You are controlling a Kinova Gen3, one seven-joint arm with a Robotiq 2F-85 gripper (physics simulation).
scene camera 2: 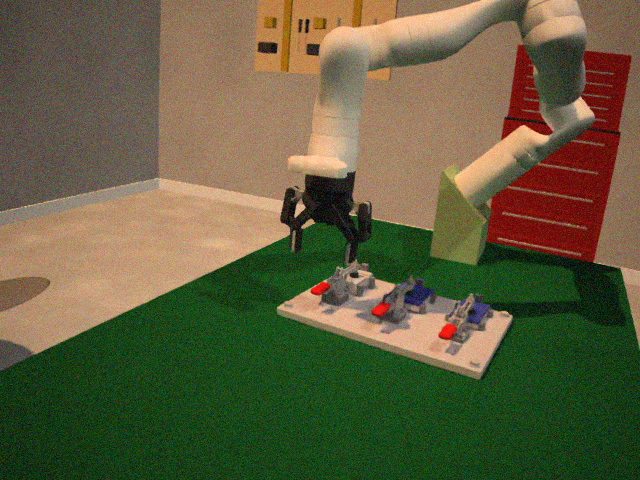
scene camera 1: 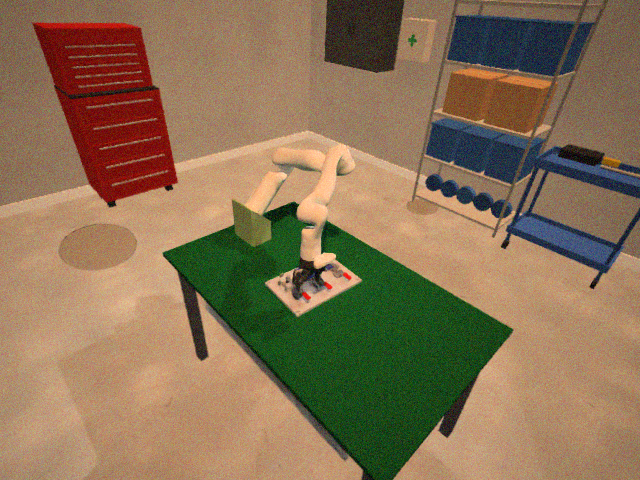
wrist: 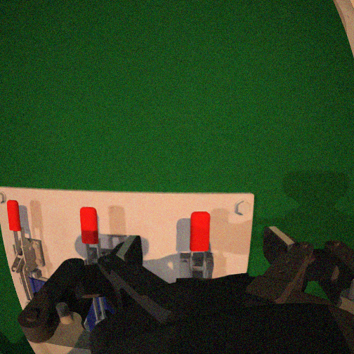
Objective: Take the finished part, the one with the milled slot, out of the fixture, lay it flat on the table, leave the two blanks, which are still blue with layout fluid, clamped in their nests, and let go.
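Places are measured from the arm's base along level axes (x down, y ahead, z right), in centimetres.
Where they show: gripper, fingertip midpoint: (scene camera 2: 321,258) (scene camera 1: 308,286); arm's base, link origin: (scene camera 2: 466,191) (scene camera 1: 254,211).
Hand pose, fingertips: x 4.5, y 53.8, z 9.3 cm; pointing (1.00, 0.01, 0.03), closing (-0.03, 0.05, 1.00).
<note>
Each offset is from my fingertips to the top centre of the thing. Level surfaces: height alone.
The finished part {dx +7.2, dy -14.0, dz +0.0 cm} (scene camera 2: 361,280), pale with a black clamp tip over it, sits in the end nest of the pale fixture board (scene camera 1: 298,311) (scene camera 2: 382,343) (wrist: 150,202). Its clamp has a red handle {dx +3.6, dy -3.4, dz +0.2 cm} (scene camera 1: 306,296) (scene camera 2: 320,288) (wrist: 200,231), which lies low. The gripper hides this part in the wrist view. The two blue blanks {dx +7.7, dy -14.3, dz -11.0 cm} (scene camera 2: 419,294) {dx +8.2, dy -14.7, dz -22.0 cm} (scene camera 2: 479,311) sit in the other nests under their clamps; bits of both show in the wrist view. My gripper (scene camera 1: 309,290) (scene camera 2: 323,254) (wrist: 203,245) is open and empty, pointing down above the finished part's end of the board.
The other clamps' red handles {dx +5.6, dy -0.9, dz -10.8 cm} (scene camera 2: 381,308) {dx +6.1, dy -0.7, dz -21.8 cm} (scene camera 2: 447,331) stick out toward the front. The fixture stands on the green table {dx +11.3 cm} (scene camera 1: 382,330) (scene camera 2: 206,392) (wrist: 150,100). The arm's greenish pedestal (scene camera 1: 251,227) (scene camera 2: 457,227) stands at the table's back. A red tool cabinet (scene camera 1: 124,121) (scene camera 2: 547,206) stands beyond.
</note>
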